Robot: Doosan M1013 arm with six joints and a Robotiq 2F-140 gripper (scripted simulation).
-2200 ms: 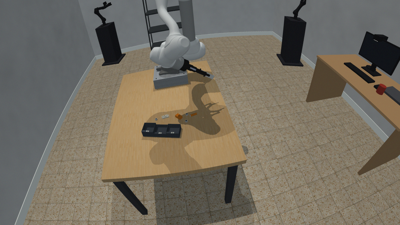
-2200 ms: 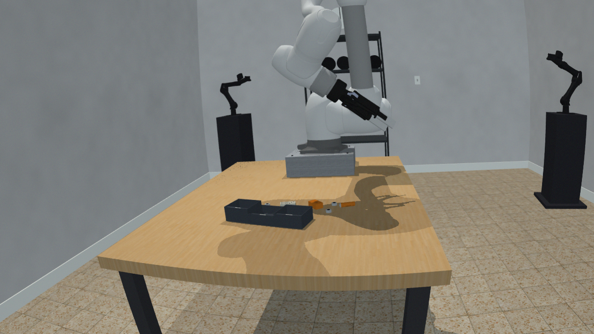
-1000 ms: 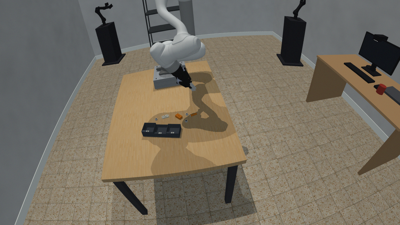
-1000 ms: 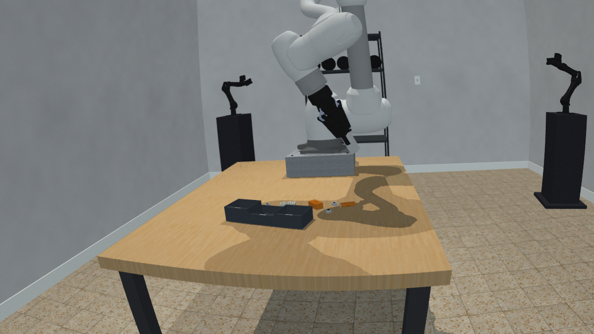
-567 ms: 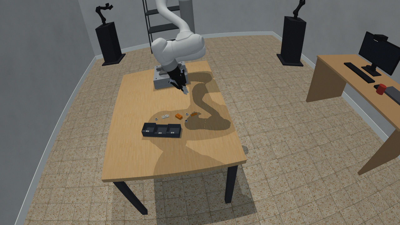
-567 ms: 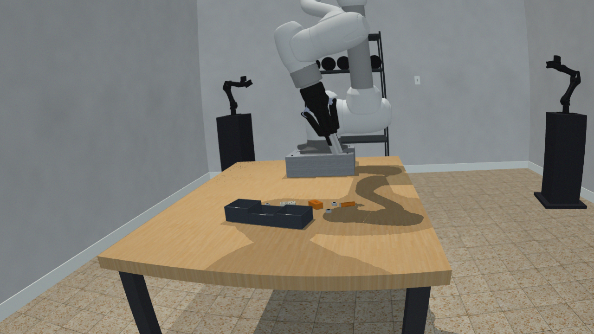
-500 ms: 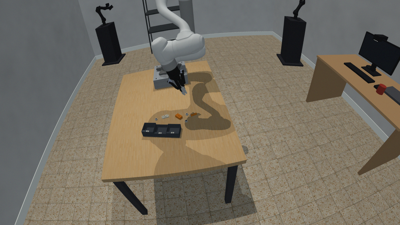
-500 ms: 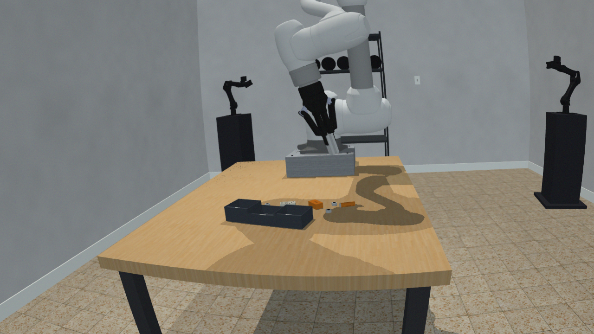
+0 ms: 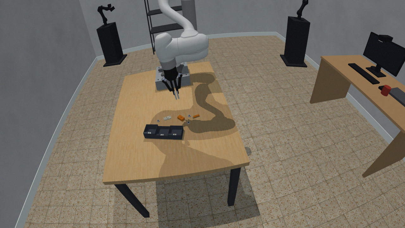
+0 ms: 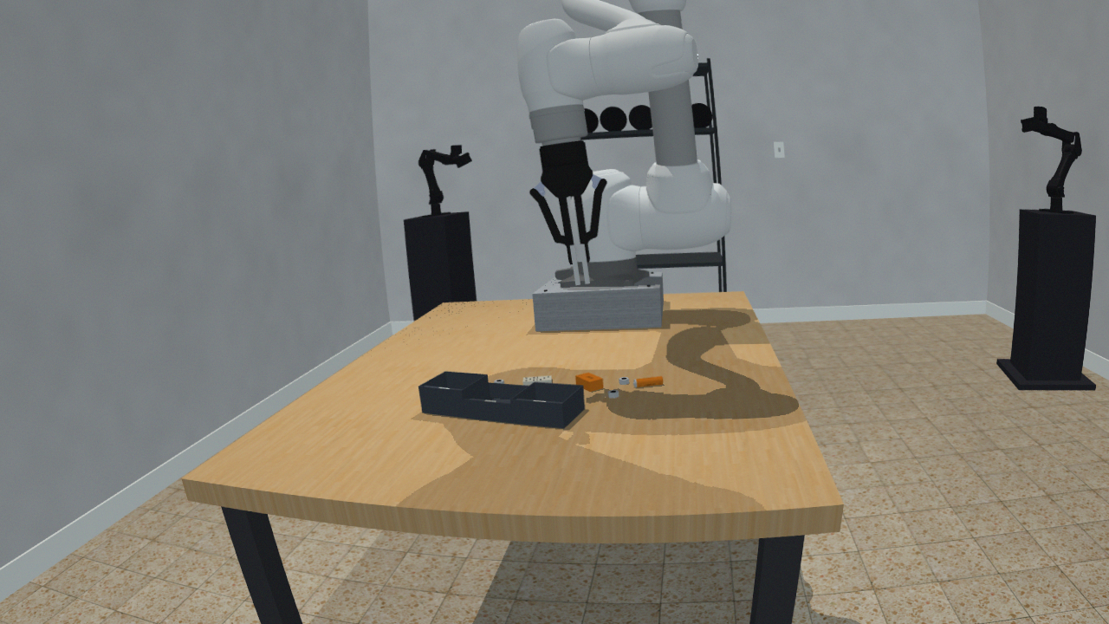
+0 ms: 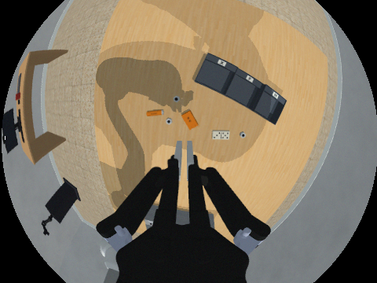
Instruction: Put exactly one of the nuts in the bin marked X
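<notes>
Now: the dark bin row 19 cm below my hand, 14 cm ahead of it and 10 cm to the right of it. Also, from my hand: orange bolt-like piece 20 cm below, 10 cm to the left, 2 cm behind; white domino 21 cm below, 10 cm to the right, 1 cm behind; orange block 20 cm below.
</notes>
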